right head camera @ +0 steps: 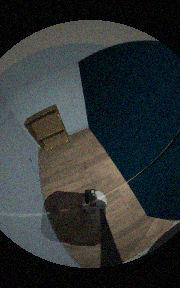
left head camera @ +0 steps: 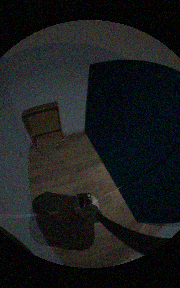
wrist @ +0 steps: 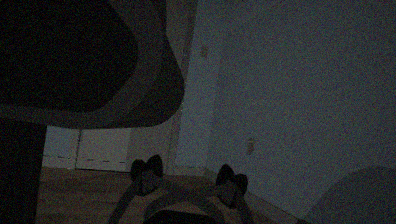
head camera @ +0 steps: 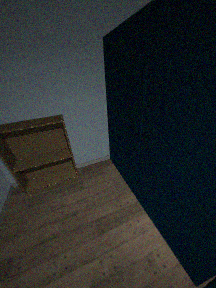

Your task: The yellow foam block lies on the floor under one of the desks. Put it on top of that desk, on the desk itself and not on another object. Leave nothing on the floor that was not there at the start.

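Places are measured from the robot's base along level axes (x left, y ahead, z down), in centimetres.
Where they show: gripper, fingertip midpoint: [right head camera: 87,212] [left head camera: 81,216] [wrist: 189,173].
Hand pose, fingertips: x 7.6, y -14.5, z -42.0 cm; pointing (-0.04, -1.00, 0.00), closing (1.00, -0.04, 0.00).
Observation:
After its pixels a point has its place.
My gripper [wrist: 189,173] @[x 7.6, y -14.5, z -42.0 cm] is open, its two dark fingertips wide apart at the bottom of the wrist view, with no object between them. In both side head views the end of my arm shows at the lower middle, over or beside a dark rounded shape; its fingers are too small and dark to read there. The yellow foam block does not show in any view. I cannot make out a desk for certain in these dim pictures.
A low brown shelf unit [head camera: 69,140] [left head camera: 59,120] @[x 64.9, y 145.9, z -67.0 cm] [right head camera: 62,124] @[x 64.4, y 147.4, z -57.9 cm] stands by the far wall. A tall dark blue panel [head camera: 160,130] @[x -34.9, y 95.3, z -110.5 cm] [left head camera: 130,135] @[x -45.2, y 72.6, z -101.6 cm] [right head camera: 125,120] @[x -42.7, y 78.1, z -104.2 cm] fills the right side. A dark rounded shape [left head camera: 65,230] [right head camera: 72,227] is low at the left. Another dark rounded form [wrist: 150,75] hangs at the wrist view's upper left.

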